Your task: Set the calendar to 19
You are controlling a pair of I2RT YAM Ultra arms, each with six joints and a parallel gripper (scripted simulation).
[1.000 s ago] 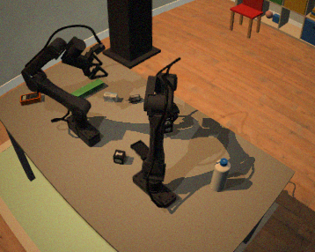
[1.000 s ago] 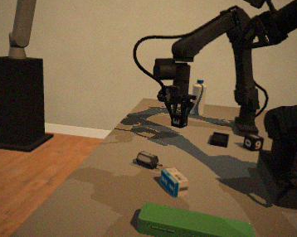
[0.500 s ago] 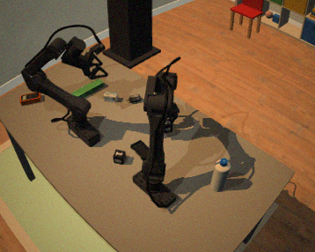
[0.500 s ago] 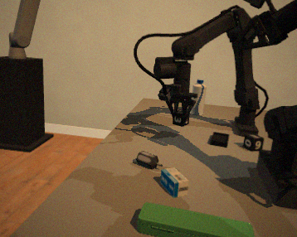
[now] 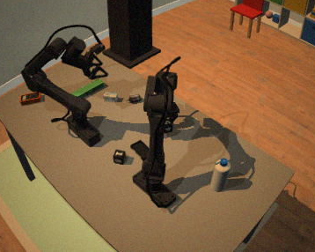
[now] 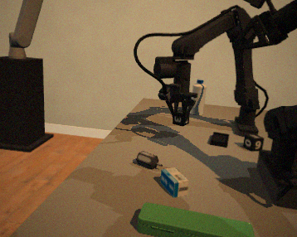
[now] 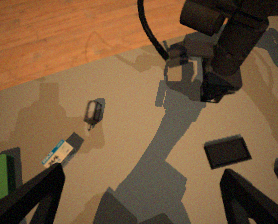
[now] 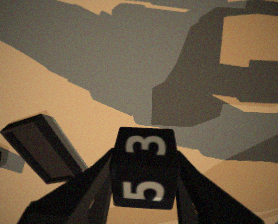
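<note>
Right now the black cube is 260 mm behind my right hand, 40 mm to the left of it and 50 mm below it. From my right hand the other things lie so: blue-and-white box (10 mm behind, 390 mm to the left, 50 mm below); then green box (60 mm behind, 540 mm to the left, 60 mm below); then dark grey object (60 mm ahead, 290 mm to the left, 60 mm below).
</note>
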